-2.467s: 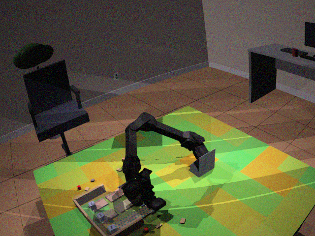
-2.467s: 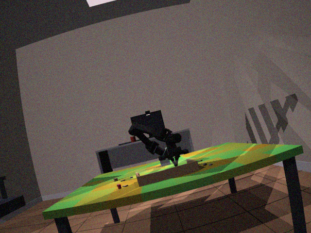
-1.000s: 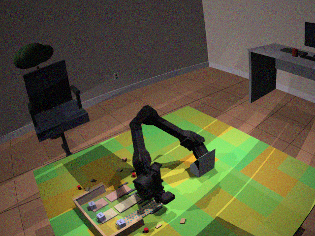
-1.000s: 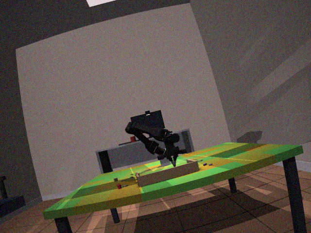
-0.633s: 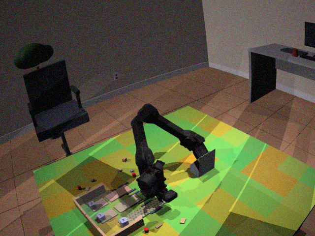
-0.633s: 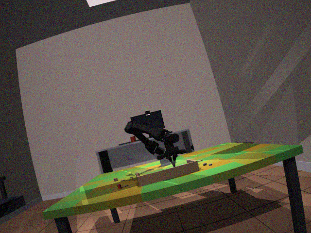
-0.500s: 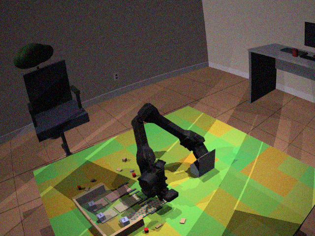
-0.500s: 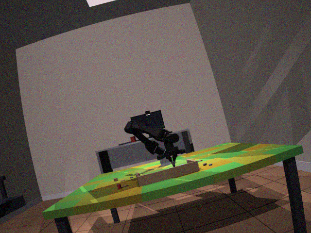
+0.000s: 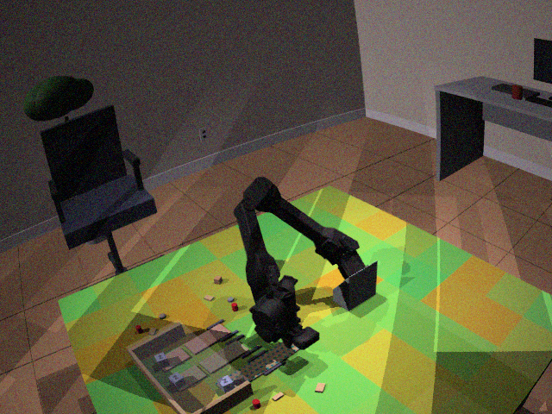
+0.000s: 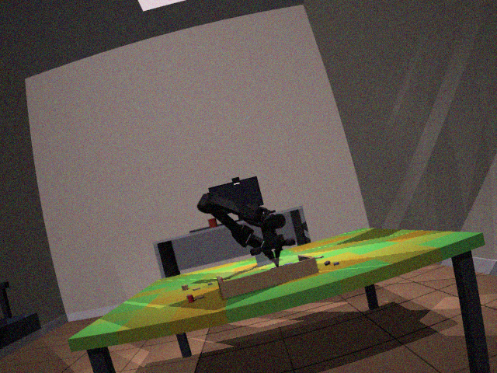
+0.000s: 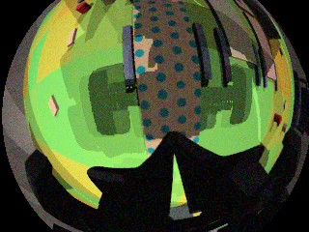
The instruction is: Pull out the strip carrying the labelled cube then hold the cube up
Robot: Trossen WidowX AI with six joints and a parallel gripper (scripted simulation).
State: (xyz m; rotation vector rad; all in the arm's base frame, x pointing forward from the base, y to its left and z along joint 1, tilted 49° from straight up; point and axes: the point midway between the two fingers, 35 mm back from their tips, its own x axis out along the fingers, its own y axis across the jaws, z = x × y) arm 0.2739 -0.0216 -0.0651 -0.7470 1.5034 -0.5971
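My gripper tip is 100 mm short of the dotted strip and 10 mm to the right of it.
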